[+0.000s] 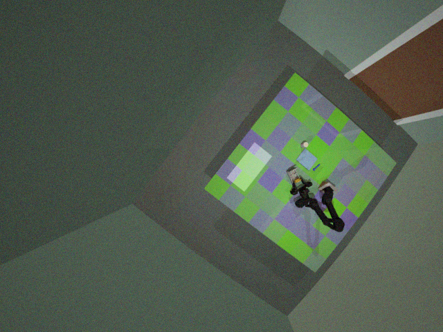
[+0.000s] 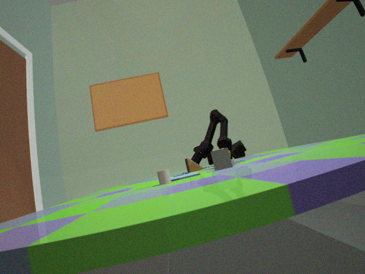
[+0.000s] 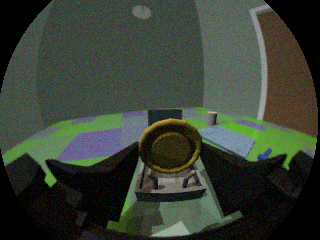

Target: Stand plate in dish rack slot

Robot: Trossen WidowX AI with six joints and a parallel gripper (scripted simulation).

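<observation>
My gripper tip is now 1 cm past the plate. The rest, counted from my gripper tip: dish rack: 3 cm ahead, 1 cm to the right, 3 cm below; blue spoon: 9 cm behind, 20 cm to the right, 5 cm below; beige cylinder: 13 cm ahead, 27 cm to the right, 3 cm below.
</observation>
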